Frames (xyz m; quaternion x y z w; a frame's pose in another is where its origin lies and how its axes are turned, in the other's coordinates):
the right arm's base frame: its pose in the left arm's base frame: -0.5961 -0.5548 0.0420 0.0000 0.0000 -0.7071 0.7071
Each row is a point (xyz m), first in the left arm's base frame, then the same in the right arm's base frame.
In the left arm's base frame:
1: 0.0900 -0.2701 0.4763
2: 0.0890 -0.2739 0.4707
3: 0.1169 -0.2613 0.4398
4: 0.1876 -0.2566 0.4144
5: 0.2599 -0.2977 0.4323
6: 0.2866 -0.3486 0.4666
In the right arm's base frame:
1: -0.2847 0.6861 0.4343
2: -0.2809 0.6851 0.4287
3: -0.2935 0.7130 0.3978
4: -0.2982 0.7837 0.3724
5: -0.2571 0.8560 0.3903
6: -0.2062 0.8827 0.4246

